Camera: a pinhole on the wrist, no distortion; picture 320 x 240 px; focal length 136.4 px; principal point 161.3 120.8 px. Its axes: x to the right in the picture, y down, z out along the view. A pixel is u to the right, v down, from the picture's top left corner.
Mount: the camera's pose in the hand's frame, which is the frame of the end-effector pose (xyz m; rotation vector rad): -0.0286 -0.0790 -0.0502 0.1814 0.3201 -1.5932
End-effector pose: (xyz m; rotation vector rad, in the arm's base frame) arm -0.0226 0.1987 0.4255 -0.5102 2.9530 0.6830
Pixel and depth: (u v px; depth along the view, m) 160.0 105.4 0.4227
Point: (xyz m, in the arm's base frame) 0.0829 0.1921 0.0260
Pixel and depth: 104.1 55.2 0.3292
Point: 0.1345 0.3444 0.1404
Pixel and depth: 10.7 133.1 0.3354
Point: -0.1261 0.4913 0.1471
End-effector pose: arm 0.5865 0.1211 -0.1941 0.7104 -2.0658 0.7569
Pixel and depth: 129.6 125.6 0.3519
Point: 0.5061 -0.1767 -0.3033
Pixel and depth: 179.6 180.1 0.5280
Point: 0.4864 -0.4323 -0.1143
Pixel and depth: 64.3 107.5 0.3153
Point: 0.4158 -0.0801 -0.3809
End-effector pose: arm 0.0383 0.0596 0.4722 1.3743 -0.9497 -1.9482
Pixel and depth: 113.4 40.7 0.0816
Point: 0.0176 0.1666 0.4568
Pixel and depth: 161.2 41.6 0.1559
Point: -0.0350 0.2398 0.4520
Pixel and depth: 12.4 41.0 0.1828
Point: -0.1093 0.1564 0.6202
